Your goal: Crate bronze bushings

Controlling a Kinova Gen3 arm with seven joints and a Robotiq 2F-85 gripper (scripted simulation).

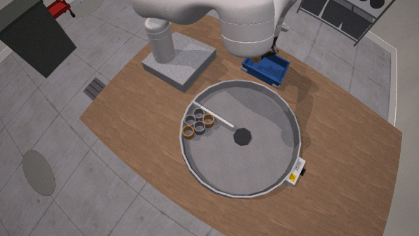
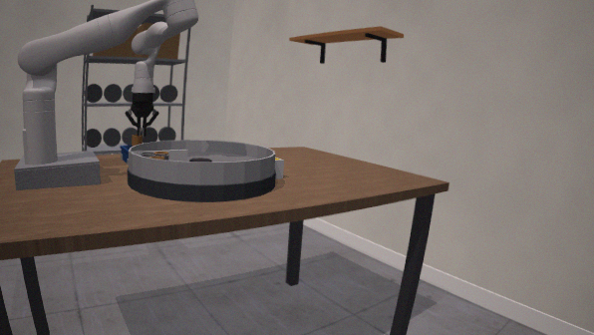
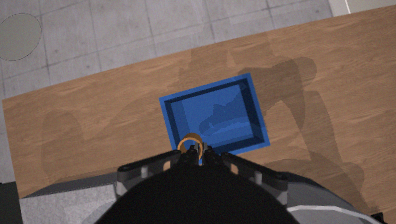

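My gripper is now 3 cm short of the blue crate, 4 cm to the right of it and 8 cm above it. Round my hand: grey turning table: 14 cm ahead, 32 cm to the right, 5 cm below.
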